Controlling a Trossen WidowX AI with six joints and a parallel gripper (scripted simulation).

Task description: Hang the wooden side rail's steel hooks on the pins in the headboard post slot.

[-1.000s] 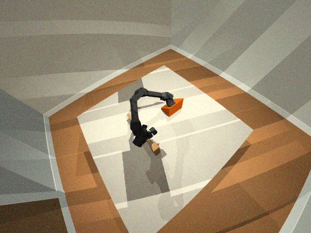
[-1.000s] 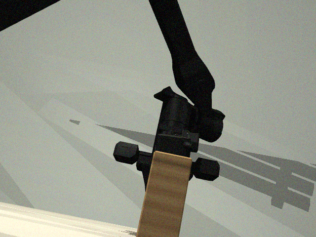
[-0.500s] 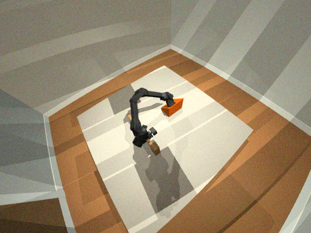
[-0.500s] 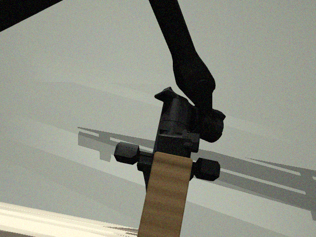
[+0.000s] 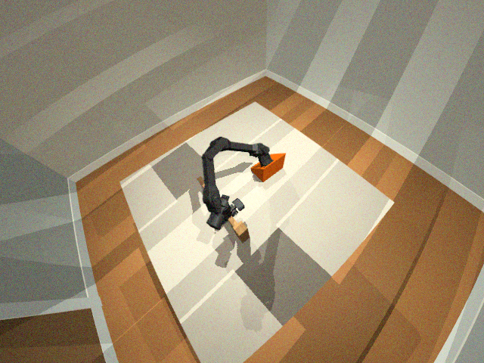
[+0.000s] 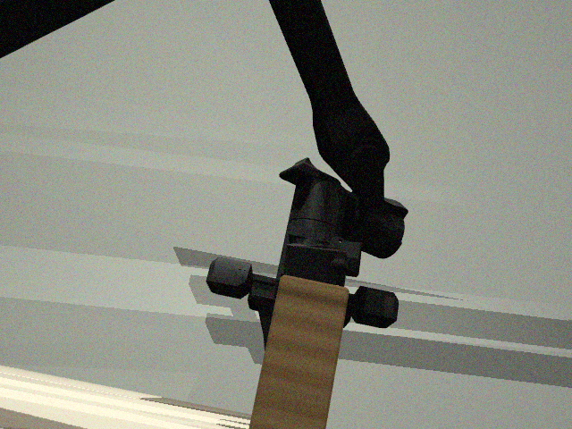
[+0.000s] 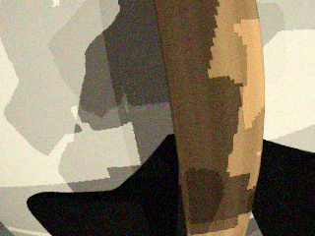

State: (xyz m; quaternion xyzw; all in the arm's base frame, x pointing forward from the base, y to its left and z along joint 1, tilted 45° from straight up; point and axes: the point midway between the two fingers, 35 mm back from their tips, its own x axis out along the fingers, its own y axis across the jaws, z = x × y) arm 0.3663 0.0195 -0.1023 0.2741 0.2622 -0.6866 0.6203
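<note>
Right now my gripper tip is 1 cm short of the headboard post, 11 cm to the right of it and 4 cm below it.
</note>
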